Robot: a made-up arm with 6 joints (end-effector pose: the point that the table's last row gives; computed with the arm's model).
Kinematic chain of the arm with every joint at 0, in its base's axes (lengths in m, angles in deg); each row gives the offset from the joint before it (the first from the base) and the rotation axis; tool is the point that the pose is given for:
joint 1: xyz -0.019 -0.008 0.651 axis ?
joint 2: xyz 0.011 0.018 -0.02 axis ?
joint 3: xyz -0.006 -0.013 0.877 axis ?
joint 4: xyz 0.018 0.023 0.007 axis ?
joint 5: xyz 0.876 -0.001 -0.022 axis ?
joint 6: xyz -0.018 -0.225 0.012 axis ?
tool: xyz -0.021 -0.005 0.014
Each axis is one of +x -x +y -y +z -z.
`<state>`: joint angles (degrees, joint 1 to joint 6).
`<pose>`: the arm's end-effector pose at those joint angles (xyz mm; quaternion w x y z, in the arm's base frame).
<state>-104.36 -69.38 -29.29 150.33 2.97 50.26</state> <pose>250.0 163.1 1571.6 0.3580 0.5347 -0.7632 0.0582</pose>
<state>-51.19 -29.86 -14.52 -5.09 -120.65 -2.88</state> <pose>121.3 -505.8 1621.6 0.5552 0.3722 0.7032 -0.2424</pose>
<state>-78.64 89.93 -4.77 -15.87 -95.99 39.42</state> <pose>-51.5 -802.5 -279.5 0.1805 0.7125 0.6157 0.2840</pose>
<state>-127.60 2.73 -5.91 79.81 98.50 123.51</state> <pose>-659.7 -724.7 1575.4 0.2437 0.9288 -0.2771 0.0324</pose>
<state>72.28 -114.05 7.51 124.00 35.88 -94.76</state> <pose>-577.2 -1332.2 880.7 0.4749 0.1449 -0.8272 0.2629</pose>
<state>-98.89 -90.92 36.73 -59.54 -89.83 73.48</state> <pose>86.4 1282.0 1438.2 0.5242 -0.7875 0.1409 -0.2919</pose>
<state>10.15 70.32 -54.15 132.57 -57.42 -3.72</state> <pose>399.2 273.2 103.3 0.0255 0.7971 -0.3492 -0.4920</pose>
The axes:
joint 1: +z
joint 2: +y
joint 3: -y
joint 4: -x
joint 5: -y
joint 6: -x

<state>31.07 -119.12 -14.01 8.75 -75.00 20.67</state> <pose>-820.2 -714.5 1060.8 0.9452 -0.1018 -0.2785 0.1366</pose>
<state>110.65 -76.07 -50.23 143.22 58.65 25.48</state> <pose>-136.7 -214.8 1364.2 0.1611 0.3157 0.9239 -0.1444</pose>
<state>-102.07 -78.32 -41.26 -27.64 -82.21 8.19</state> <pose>-184.5 98.8 1289.3 0.7484 0.3131 0.1807 -0.5561</pose>
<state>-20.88 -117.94 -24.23 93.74 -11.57 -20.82</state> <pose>-988.7 417.6 1057.8 0.4886 -0.4358 -0.4755 -0.5876</pose>
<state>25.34 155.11 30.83 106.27 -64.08 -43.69</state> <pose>-2.6 127.5 -1030.5 0.1788 -0.7973 0.5430 0.1937</pose>
